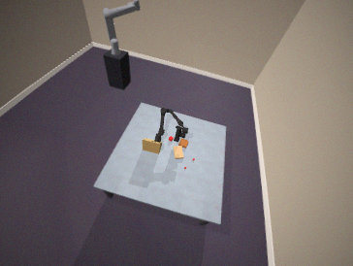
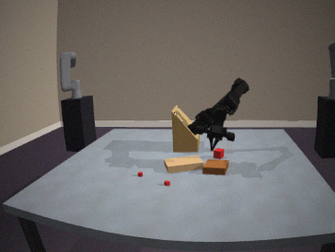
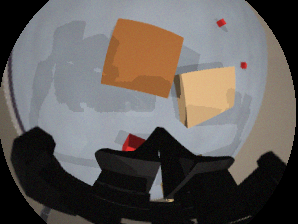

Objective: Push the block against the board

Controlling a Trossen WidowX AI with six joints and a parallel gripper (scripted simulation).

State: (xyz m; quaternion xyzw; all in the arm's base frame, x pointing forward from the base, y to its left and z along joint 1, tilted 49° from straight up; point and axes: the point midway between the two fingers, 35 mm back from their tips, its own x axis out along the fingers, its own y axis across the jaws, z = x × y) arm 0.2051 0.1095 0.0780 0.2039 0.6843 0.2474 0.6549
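My gripper tip is 80 mm past the red cube, 40 mm above it and 30 mm to the right of it. Round my gripper tip: tan board: 120 mm to the right, 60 mm ahead, 40 mm below; brown square block: 90 mm ahead, 40 mm below, 30 mm to the left.
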